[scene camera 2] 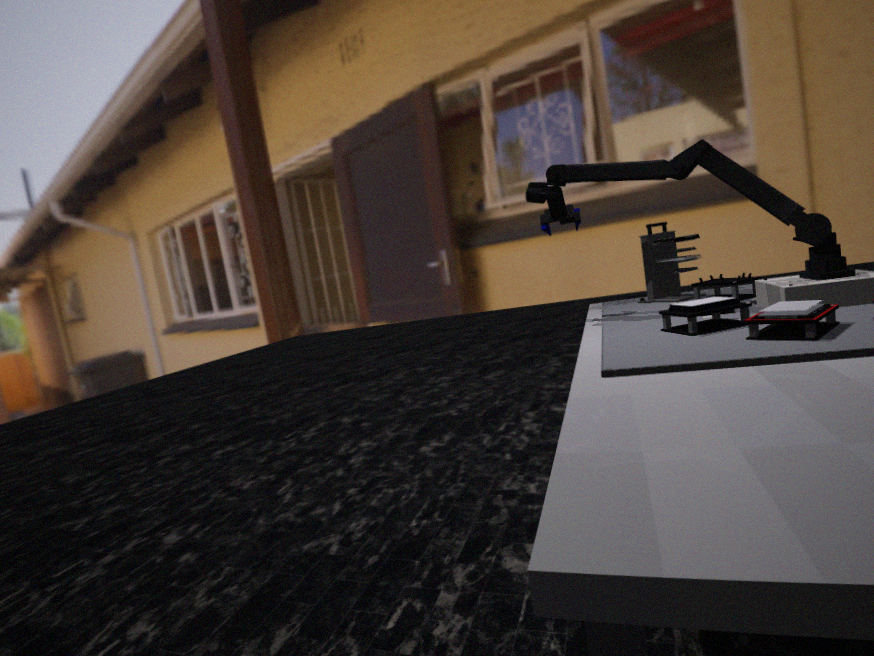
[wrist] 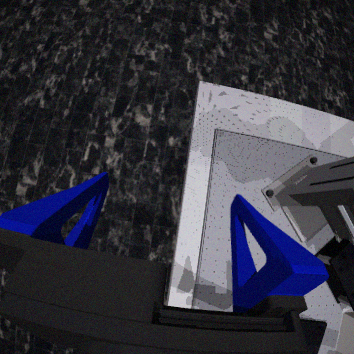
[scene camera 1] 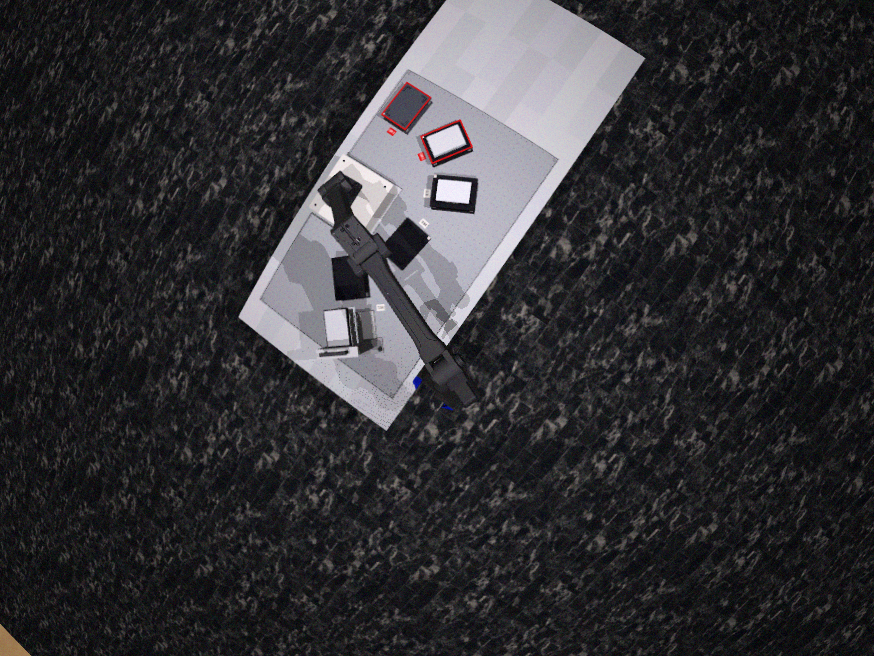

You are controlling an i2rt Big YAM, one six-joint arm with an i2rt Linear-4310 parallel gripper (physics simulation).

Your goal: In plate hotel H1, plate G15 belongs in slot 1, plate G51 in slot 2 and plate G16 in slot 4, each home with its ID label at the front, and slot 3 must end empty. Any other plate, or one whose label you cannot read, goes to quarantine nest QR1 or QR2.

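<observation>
My gripper (scene camera 1: 432, 394) (scene camera 2: 562, 228) (wrist: 171, 189) is open and empty. It hangs high, beyond the table's long edge. The plate hotel (scene camera 1: 337, 351) (scene camera 2: 657, 261) (wrist: 320, 195) stands near the table's end, with several shelves on one side. A white plate (scene camera 1: 337, 326) shows at the hotel from above; its slot cannot be told. One white plate (scene camera 1: 453, 192) (scene camera 2: 705, 302) sits on a black nest. Another white plate (scene camera 1: 446, 141) (scene camera 2: 792, 309) sits on a red-rimmed nest. A second red-rimmed nest (scene camera 1: 405, 107) looks empty. Plate ID labels and the small nest tags are unreadable.
Two dark nests (scene camera 1: 350, 277) (scene camera 1: 408, 243) stand between the hotel and the white robot base (scene camera 1: 381, 189) (scene camera 2: 797, 290). The arm (scene camera 1: 402, 303) (scene camera 2: 621, 171) stretches over the table (scene camera 1: 564, 56) (scene camera 2: 635, 494) (wrist: 187, 210), with the wrist past its edge.
</observation>
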